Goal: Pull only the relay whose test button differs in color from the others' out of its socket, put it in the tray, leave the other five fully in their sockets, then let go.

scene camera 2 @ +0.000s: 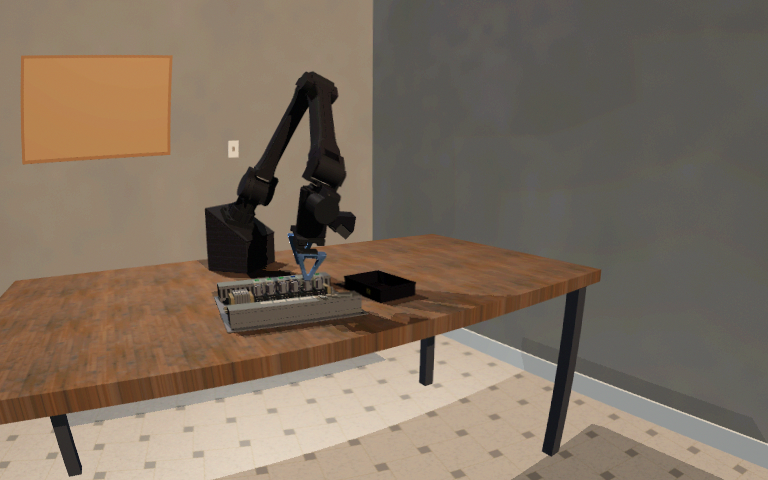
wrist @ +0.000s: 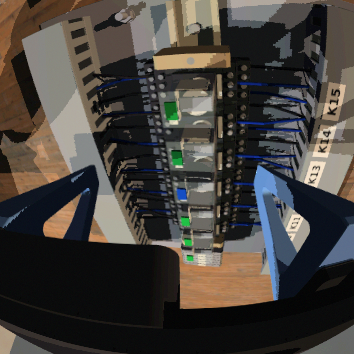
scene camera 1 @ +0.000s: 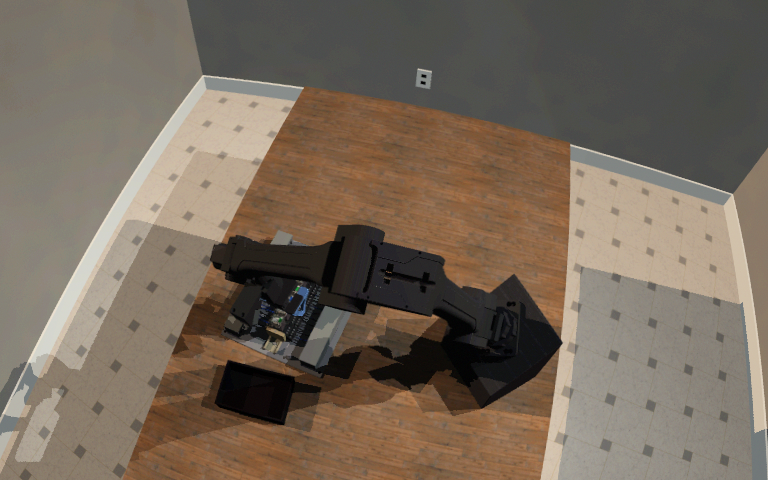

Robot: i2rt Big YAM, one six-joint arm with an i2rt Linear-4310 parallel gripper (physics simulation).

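Seen in the pictures: gripper, between the fingertips: (scene camera 2: 303, 272) (wrist: 175, 173) (scene camera 1: 285, 306); arm's base, origin of its link: (scene camera 2: 237, 220) (scene camera 1: 500, 328).
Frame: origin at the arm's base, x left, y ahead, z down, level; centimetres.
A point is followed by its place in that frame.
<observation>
The relay with the blue test button (wrist: 197, 194) @[y 47.3, x -1.7, z 10.7 cm] (scene camera 2: 294, 285) @[y 48.9, x -0.1, z 10.3 cm] stands in the row, third from the tan end block. The other relays in the wrist view have green buttons, such as the relay nearest the end block (wrist: 197, 107) @[y 48.9, x 6.5, z 8.8 cm]; all six stand in line in their sockets. My gripper (wrist: 175, 173) @[y 47.2, x 3.0, z 7.8 cm] (scene camera 2: 303, 270) @[y 47.2, x 3.0, z 7.8 cm] is open and empty, above the row, with its blue fingers wide apart on either side. In scene camera 1 the arm hides most of the row. The black tray (scene camera 1: 249, 413) @[y 48.0, x 29.3, z 12.2 cm] (scene camera 2: 362, 289) @[y 49.5, x 18.2, z 13.9 cm] stands beside the panel's end; no relay shows in it.
Grey wiring ducts (scene camera 1: 325, 339) @[y 36.7, x 7.0, z 11.3 cm] (scene camera 2: 294, 314) (wrist: 65, 110) @[y 38.6, x 7.0, z 11.3 cm] run along both long sides of the panel. Black and blue wires (wrist: 272, 102) @[y 53.8, x 3.5, z 15.3 cm] run between the sockets and the ducts. The tan end block (wrist: 190, 61) @[y 48.6, x 8.3, z 11.5 cm] closes the row. The arm's base (scene camera 2: 226, 243) @[y 5.4, x -5.7, z 6.3 cm] stands behind the panel.
</observation>
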